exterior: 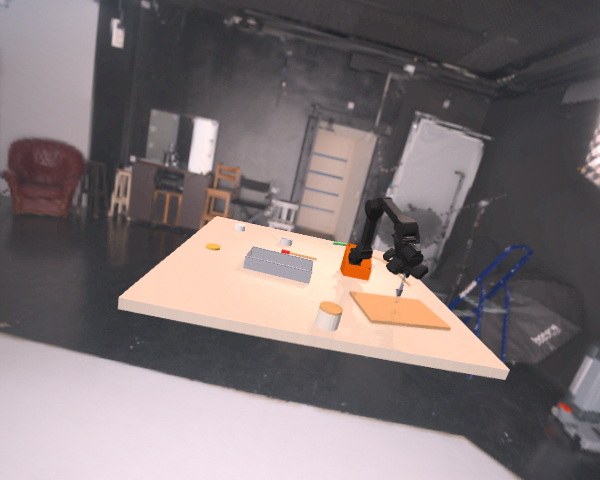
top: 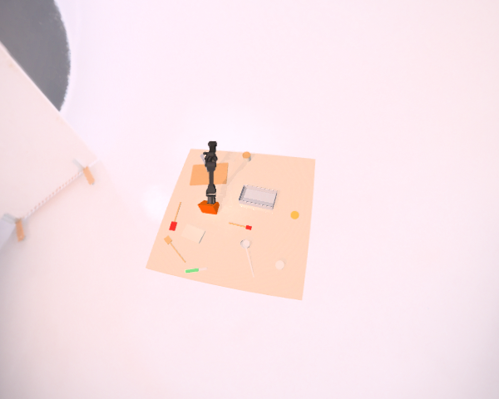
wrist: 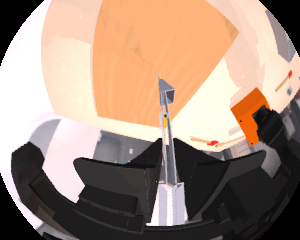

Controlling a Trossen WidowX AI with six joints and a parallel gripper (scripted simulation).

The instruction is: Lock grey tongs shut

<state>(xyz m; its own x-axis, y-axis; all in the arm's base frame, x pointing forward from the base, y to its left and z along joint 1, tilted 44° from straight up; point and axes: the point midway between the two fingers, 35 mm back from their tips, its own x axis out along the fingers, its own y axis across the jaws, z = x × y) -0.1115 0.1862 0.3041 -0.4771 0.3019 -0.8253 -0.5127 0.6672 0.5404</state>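
Now: gripper tip 140 mm above the wooden board and 20 mm to the right of it. The rest, counted from my gripper tip: orange disc: 840 mm ahead, 340 mm to the right, 140 mm below; then pale plate: 600 mm to the right, 140 mm below, 10 mm ahead; then grey roasting tin: 510 mm ahead, 210 mm to the right, 120 mm below.
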